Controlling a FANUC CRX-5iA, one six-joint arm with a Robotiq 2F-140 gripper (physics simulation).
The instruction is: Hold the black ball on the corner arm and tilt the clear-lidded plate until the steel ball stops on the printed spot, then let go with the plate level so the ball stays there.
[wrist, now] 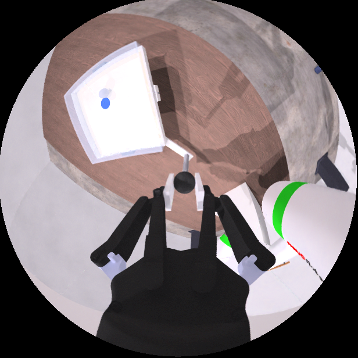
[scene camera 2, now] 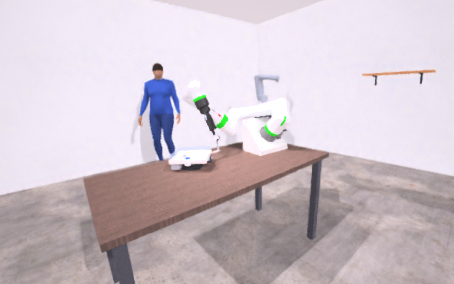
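Note:
The white clear-lidded plate (scene camera 2: 199,156) (wrist: 127,122) stands over the table. Its printed blue spot (wrist: 105,103) lies left of the plate's middle in the wrist view. The grey steel ball (wrist: 104,93) is right beside the spot, on its upper side in that view, partly overlapping its edge. A thin corner arm (wrist: 177,147) runs out from the plate and carries a post with the black ball (wrist: 184,182) on top. My gripper (scene camera 2: 217,136) (wrist: 184,180) is shut on the black ball, one pad on each side. The plate's exact tilt is hard to tell.
The brown wooden table (scene camera 2: 165,192) (wrist: 225,100) carries the plate and the robot's white base (scene camera 2: 263,145). A person in blue (scene camera 2: 161,102) stands behind the table. A wooden shelf (scene camera 2: 400,73) is on the right wall.

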